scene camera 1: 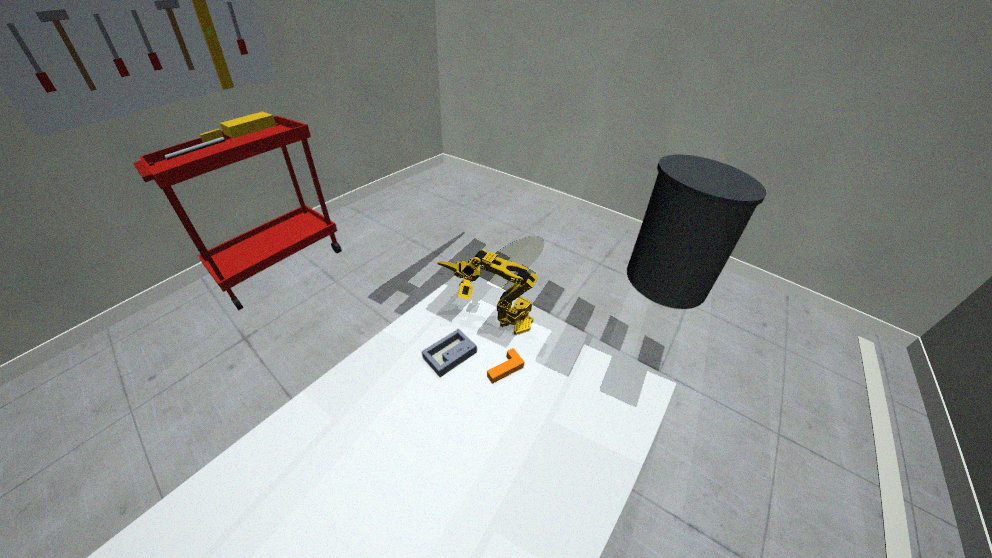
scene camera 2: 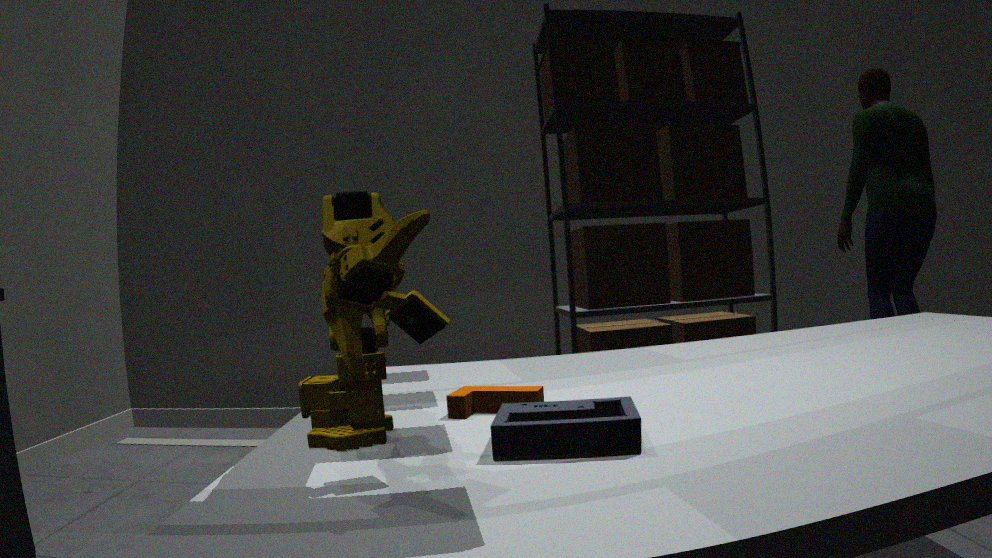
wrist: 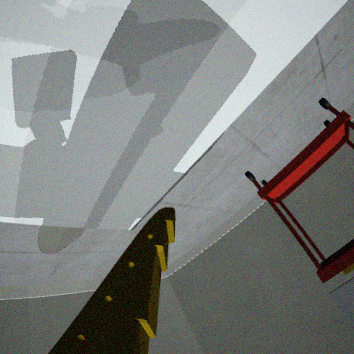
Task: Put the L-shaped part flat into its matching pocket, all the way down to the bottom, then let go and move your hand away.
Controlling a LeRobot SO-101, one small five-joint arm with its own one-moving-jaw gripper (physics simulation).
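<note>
The orange L-shaped part lies flat on the white table, outside the pocket block and a little apart from it. The dark grey block with the L-shaped pocket lies on the table beside it, its pocket facing up. The yellow arm's gripper is open and empty, raised high above the table, away from both. In the wrist view one notched jaw shows; the other jaw is out of the picture. The part and the block do not show in the wrist view.
The white table carries the arm's base near one end. A red cart, a dark bin, a shelf rack with boxes and a person stand beyond the table. Shadows fall across the table.
</note>
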